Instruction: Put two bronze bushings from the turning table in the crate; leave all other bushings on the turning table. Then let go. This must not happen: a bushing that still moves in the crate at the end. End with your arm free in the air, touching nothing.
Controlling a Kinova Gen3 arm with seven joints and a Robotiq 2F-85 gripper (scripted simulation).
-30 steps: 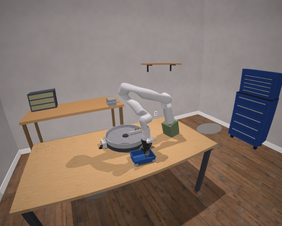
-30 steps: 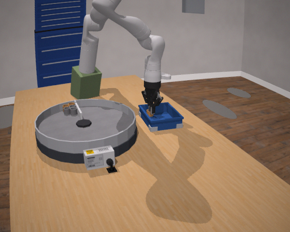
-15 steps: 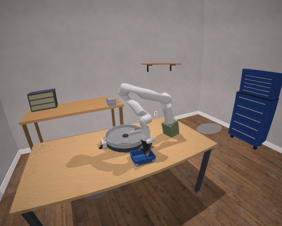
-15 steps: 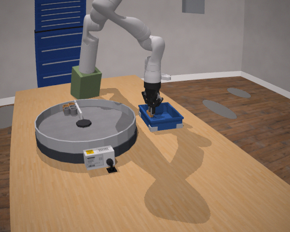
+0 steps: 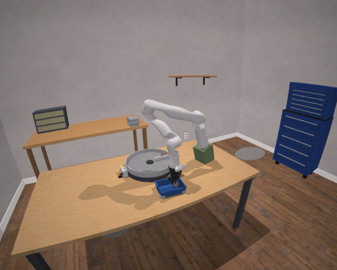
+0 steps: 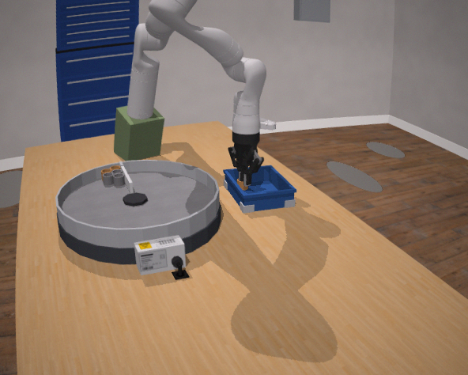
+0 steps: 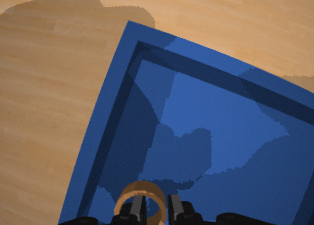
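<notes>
Now: hand 50 mm short of the blue crate, 10 mm to the right of it and 10 mm above it. The rest, counted from my hand: grey turning table (20 mm ahead, 340 mm to the right, 10 mm above).
</notes>
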